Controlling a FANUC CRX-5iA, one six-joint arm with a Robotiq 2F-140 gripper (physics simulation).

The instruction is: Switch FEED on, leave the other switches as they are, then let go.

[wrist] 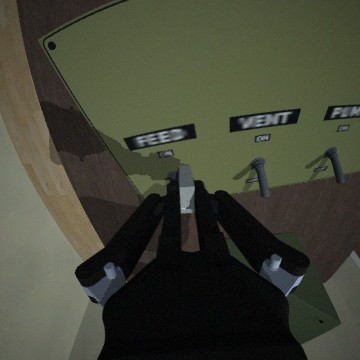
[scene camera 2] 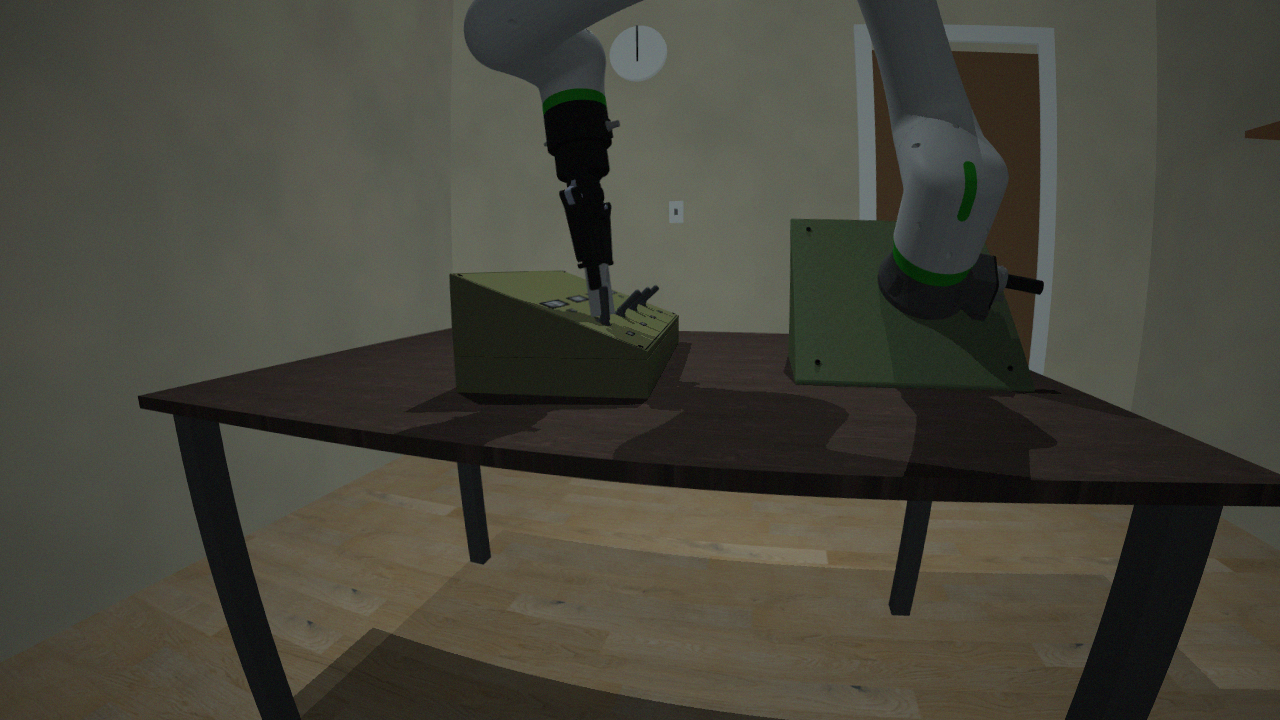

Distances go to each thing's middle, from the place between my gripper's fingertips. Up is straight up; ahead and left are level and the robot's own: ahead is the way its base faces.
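Labels:
The green sloped switch box (scene camera 2: 525, 332) sits 100 mm ahead of my hand, and it's 20 mm below my hand and 140 mm to the right of it.

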